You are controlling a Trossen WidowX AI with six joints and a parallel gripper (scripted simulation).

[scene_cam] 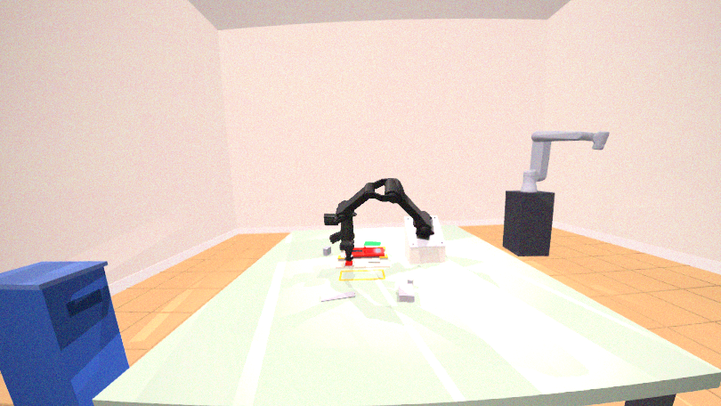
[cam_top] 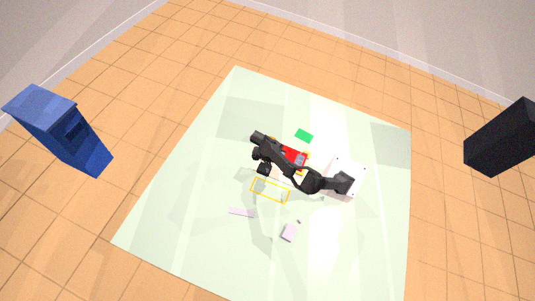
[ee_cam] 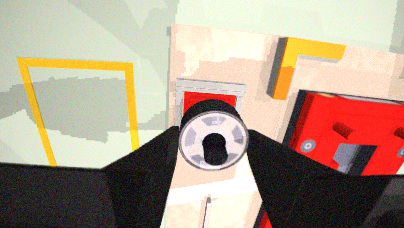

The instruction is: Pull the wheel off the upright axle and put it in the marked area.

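Right now the wheel is right at my gripper tip. From my gripper tip the other things lie so: grey cube: 150 mm ahead, 130 mm to the right, 20 mm below; then green block: 320 mm to the right, 90 mm behind, 40 mm below.
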